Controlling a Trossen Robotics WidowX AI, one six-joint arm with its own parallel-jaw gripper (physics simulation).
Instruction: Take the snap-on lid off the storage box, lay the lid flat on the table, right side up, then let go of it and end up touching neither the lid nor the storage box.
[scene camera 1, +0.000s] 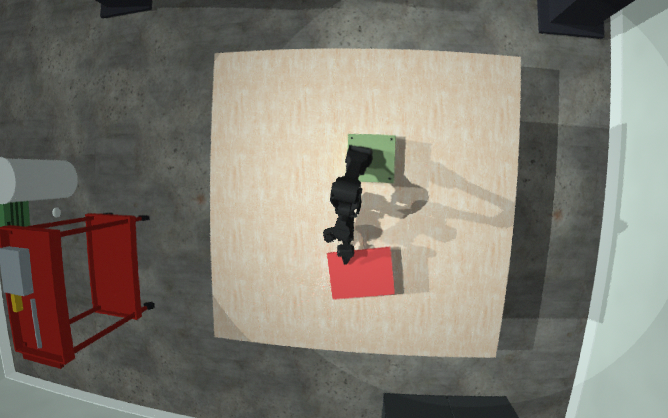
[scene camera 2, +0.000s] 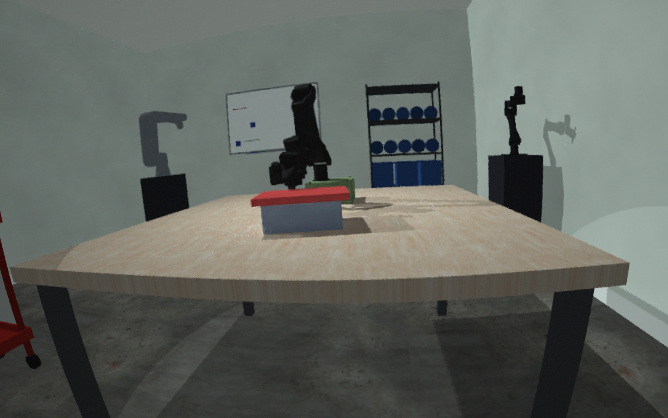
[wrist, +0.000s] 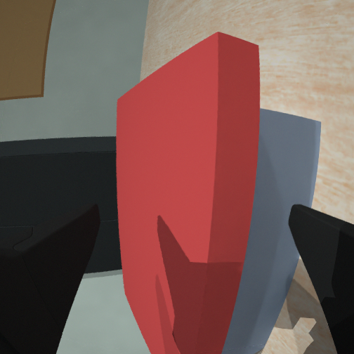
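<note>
The red lid (scene camera 1: 367, 277) (scene camera 2: 300, 196) (wrist: 170, 150) sits on top of the blue-grey storage box (scene camera 2: 302, 218) (wrist: 282, 165), level and overhanging its walls. The box stands upright on the table (scene camera 1: 260, 200) (scene camera 2: 425, 250). My gripper (scene camera 1: 346, 258) (scene camera 2: 292, 186) (wrist: 198, 215) is open and empty, at the lid's long side that faces the arm base. In the wrist view one finger is on the lid's top side and the other on the box-wall side, with the lid's edge between them and gaps to both. Whether a fingertip touches the lid cannot be told.
A green block (scene camera 1: 372, 142) (scene camera 2: 346, 186) stands under the arm's base, behind the box as scene camera 2 sees it. A red cart (scene camera 1: 114, 265) stands on the floor beyond the table's left edge. A dark cabinet (scene camera 1: 450, 406) stands beyond the edge near the box.
</note>
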